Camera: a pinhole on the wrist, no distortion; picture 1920 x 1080 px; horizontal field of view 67.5 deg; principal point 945.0 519.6 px. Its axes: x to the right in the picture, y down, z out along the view. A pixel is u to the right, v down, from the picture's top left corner.
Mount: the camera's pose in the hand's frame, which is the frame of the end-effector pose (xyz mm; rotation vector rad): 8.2 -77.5 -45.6 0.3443 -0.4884 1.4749
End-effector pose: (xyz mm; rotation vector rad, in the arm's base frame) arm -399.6 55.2 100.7 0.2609 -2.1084 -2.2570
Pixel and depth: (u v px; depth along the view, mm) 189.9 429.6 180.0
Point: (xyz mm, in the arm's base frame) -386.2 134.1 -144.7
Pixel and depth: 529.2 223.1 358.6
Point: -443.9 286.2 -241.9
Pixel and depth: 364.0 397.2 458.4
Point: -393.7 342.4 -352.3
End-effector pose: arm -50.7 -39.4 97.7 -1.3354 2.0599 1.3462
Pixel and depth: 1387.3 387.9 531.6
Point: 24.1 354.9 -262.7
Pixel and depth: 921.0 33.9 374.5
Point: 83.3 118.2 -255.9
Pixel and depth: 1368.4 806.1 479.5
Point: 91.5 372.6 -124.2
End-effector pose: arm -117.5 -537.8 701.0 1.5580 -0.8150 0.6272
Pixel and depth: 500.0 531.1 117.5
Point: 10.2 -565.2 588.8
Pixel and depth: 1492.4 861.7 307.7
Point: -88.4 -787.2 511.4
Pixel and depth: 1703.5 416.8 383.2
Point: -58.7 -916.7 585.0
